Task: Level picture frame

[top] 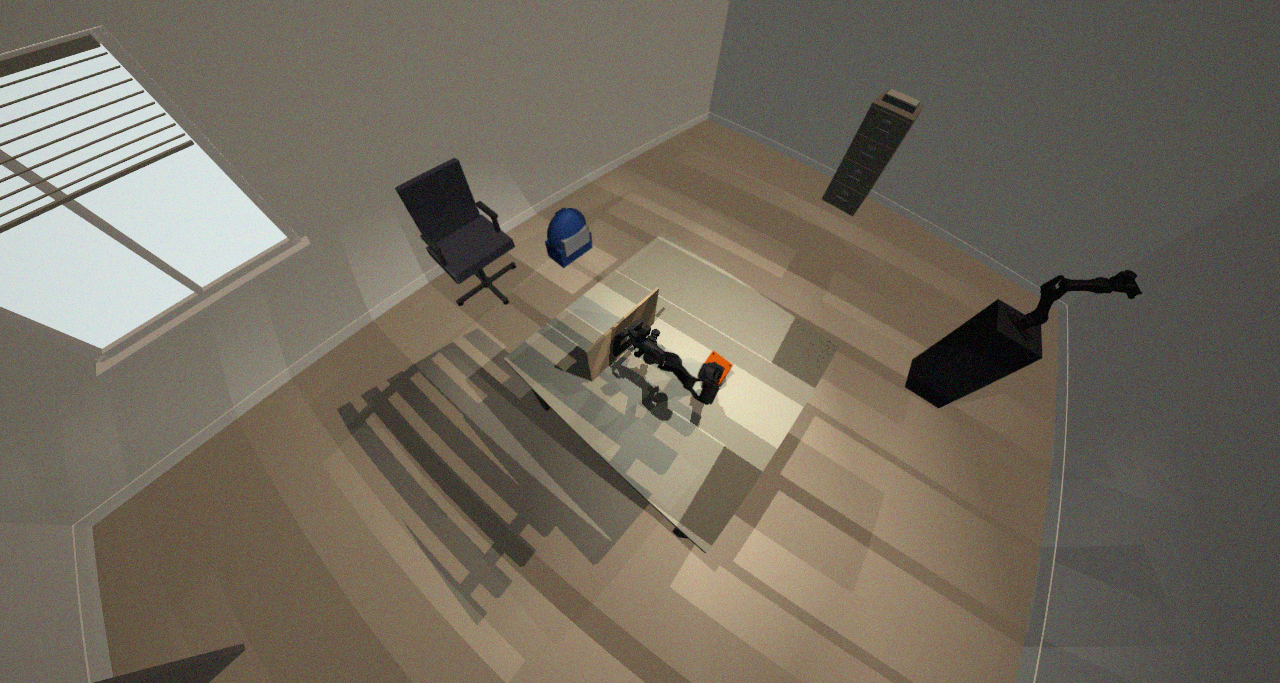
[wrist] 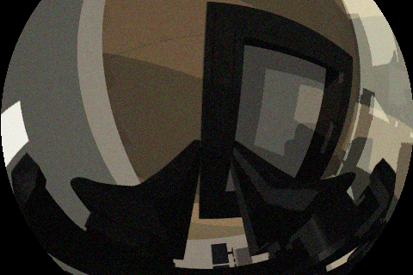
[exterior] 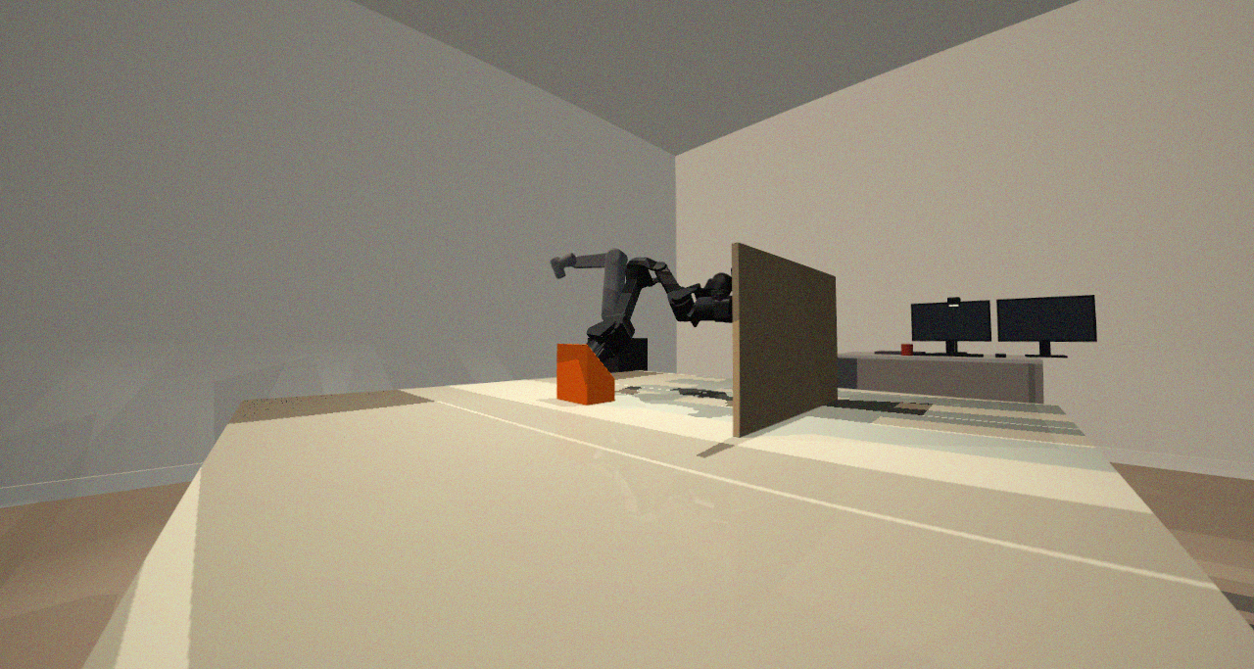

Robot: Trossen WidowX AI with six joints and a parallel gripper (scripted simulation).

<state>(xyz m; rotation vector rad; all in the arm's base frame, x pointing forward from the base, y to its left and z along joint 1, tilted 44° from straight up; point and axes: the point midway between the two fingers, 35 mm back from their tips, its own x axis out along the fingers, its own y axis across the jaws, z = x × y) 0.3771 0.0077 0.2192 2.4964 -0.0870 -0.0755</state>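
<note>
Now: gripper tip 10 mm short of the black picture frame and 50 mm above it. The rest, counted from my gripper tip: brown wall board 20 mm ahead, 60 mm below.
</note>
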